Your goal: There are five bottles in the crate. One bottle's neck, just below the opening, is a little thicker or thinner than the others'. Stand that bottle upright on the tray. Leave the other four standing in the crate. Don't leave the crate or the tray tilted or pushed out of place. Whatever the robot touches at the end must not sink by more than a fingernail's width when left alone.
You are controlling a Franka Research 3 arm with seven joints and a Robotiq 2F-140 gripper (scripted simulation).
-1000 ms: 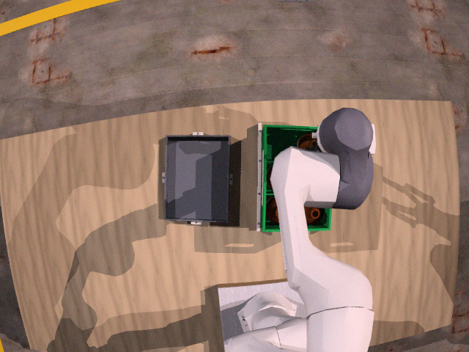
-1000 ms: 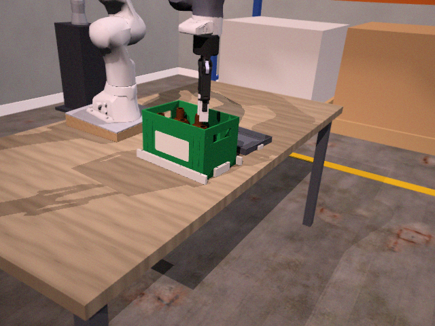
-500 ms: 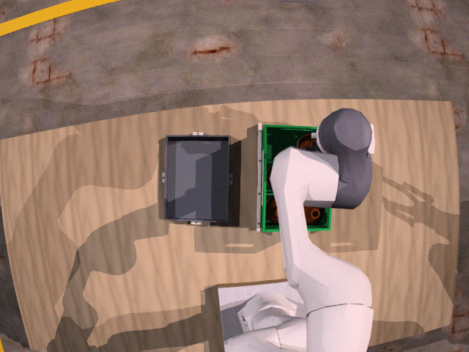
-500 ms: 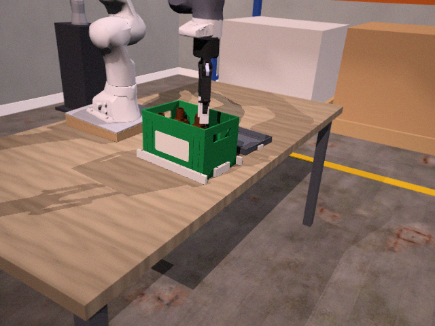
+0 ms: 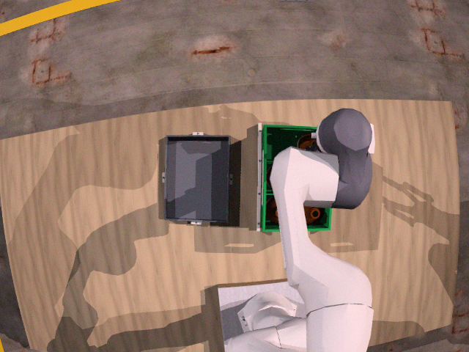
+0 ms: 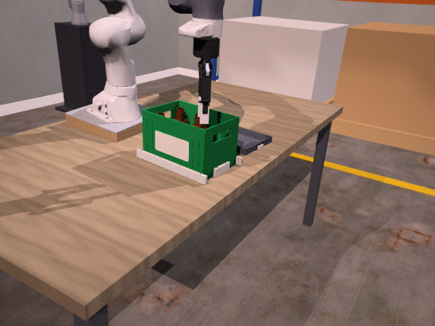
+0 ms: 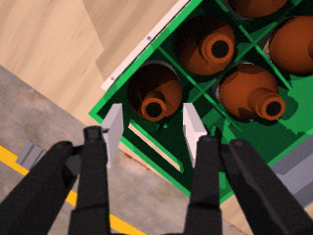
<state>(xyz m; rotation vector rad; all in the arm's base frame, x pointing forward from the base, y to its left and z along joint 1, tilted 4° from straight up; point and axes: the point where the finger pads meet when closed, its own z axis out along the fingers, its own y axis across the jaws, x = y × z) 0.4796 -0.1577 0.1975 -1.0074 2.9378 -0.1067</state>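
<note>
Right now my hand is 13 cm above the brown bottle. Round my hand: dark grey tray 6 cm behind, 33 cm to the left, 20 cm below; then green crate 8 cm behind, 6 cm to the left, 13 cm below.
</note>
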